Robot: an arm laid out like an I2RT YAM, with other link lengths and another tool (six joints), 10 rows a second.
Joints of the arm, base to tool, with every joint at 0 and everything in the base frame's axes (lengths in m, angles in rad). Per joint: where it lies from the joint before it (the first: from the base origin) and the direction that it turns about. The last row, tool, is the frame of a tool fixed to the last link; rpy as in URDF.
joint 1: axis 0 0 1 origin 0.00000 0.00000 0.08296
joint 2: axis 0 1 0 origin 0.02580 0.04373 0.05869
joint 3: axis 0 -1 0 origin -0.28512 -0.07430 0.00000
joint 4: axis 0 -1 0 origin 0.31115 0.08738 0.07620
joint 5: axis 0 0 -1 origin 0.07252 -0.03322 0.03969
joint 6: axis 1 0 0 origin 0.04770 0.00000 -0.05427
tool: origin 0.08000 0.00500 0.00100 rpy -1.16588 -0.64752 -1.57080
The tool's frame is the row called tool.
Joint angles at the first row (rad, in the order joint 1, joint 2, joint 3, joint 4, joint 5, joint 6):
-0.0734, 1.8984, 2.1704, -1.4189, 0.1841, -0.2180
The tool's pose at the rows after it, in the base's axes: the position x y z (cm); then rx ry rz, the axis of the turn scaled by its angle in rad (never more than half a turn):
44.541 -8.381 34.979 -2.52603 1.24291 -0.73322
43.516 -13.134 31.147 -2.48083 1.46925 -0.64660
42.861 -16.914 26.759 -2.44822 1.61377 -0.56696
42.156 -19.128 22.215 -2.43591 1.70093 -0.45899
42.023 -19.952 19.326 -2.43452 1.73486 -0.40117
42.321 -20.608 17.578 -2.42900 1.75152 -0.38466
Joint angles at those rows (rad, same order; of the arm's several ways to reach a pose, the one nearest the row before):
-0.1909, 1.9171, 2.1116, -1.4902, 0.2077, -0.1577
-0.2981, 1.9396, 2.0224, -1.4708, 0.2073, -0.1143
-0.3809, 1.9766, 1.9339, -1.4155, 0.2070, -0.1036
-0.4320, 2.0251, 1.8576, -1.3701, 0.2031, -0.1047
-0.4492, 2.0632, 1.8195, -1.3354, 0.2035, -0.1043
-0.4591, 2.0964, 1.8118, -1.3068, 0.2031, -0.1036

